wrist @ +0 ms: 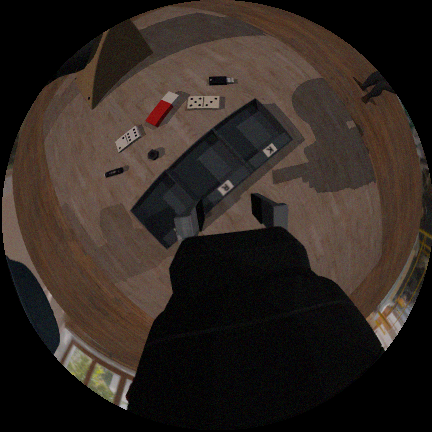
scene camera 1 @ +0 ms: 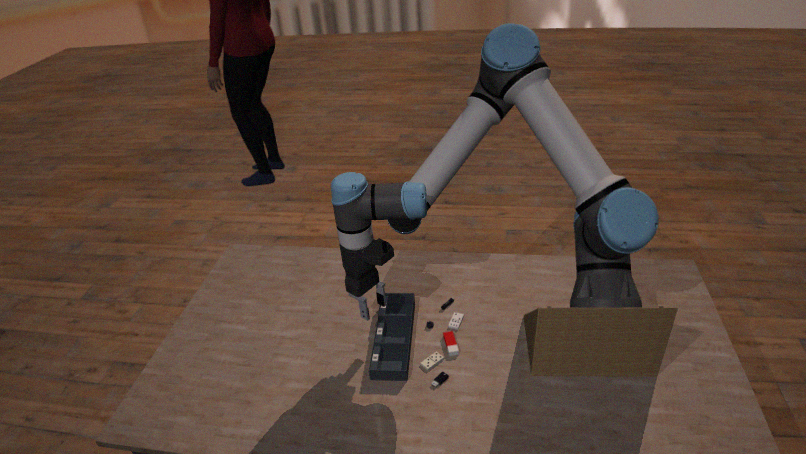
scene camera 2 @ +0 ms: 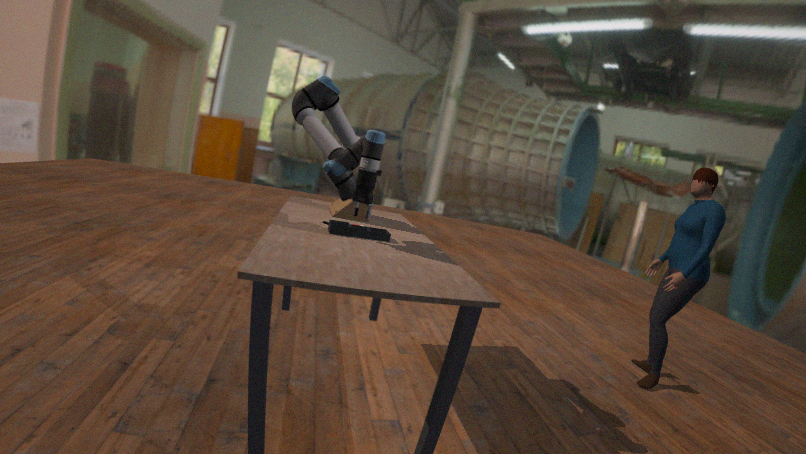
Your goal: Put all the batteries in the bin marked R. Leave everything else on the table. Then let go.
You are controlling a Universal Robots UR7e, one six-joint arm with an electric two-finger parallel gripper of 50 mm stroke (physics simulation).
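Pixels of known places: gripper, fingertip midpoint: (wrist: 227, 206) (scene camera 1: 373, 311) (scene camera 2: 361, 217); arm's base, link origin: (scene camera 1: 605, 311) (scene camera 2: 353, 192).
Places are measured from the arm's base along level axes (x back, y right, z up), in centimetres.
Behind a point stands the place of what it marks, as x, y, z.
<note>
The dark tray (scene camera 1: 388, 374) @[-46.9, -12.3, -10.0] (scene camera 2: 358, 230) @[-51.8, 1.1, -9.0] (wrist: 247, 169) @[-50.9, -3.9, -9.1] has three compartments. The label R (scene camera 1: 379, 331) @[-51.0, -0.1, -9.1] (wrist: 225, 188) @[-51.1, 0.1, -9.1] is on its middle one, where I make out no battery. My gripper (scene camera 1: 373, 311) @[-52.0, 1.0, -3.6] (scene camera 2: 362, 216) @[-52.0, 1.0, -3.6] (wrist: 227, 206) @[-52.0, 1.0, -3.6] is open and empty, above the tray's labelled side; one finger hides part of the end compartment in the wrist view. A small black piece (scene camera 1: 446, 305) @[-35.9, 12.3, -11.2] (wrist: 114, 172) @[-36.2, 12.9, -11.0] and a short dark round piece (scene camera 1: 429, 325) @[-39.5, 4.7, -11.1] (wrist: 153, 154) @[-39.8, 5.3, -11.1] lie on the table beside the tray. I cannot tell whether either is a battery.
Beside the tray lie a red and white block (scene camera 1: 449, 341) @[-34.3, -0.8, -10.6] (wrist: 160, 112) @[-34.8, 0.0, -10.6], a white domino (scene camera 1: 456, 320) @[-33.1, 7.1, -11.3] (wrist: 128, 139) @[-33.7, 7.1, -11.3], a cream domino (scene camera 1: 432, 360) @[-37.8, -6.5, -11.1] (wrist: 203, 102) @[-38.1, -6.2, -11.2] and a USB stick (scene camera 1: 439, 380) @[-35.7, -12.2, -11.2] (wrist: 218, 80) @[-35.8, -11.1, -11.2]. A brown panel (scene camera 1: 603, 344) @[-1.5, -8.2, -1.9] (wrist: 117, 60) @[-16.0, -1.8, -6.3] stands near the arm's base.
</note>
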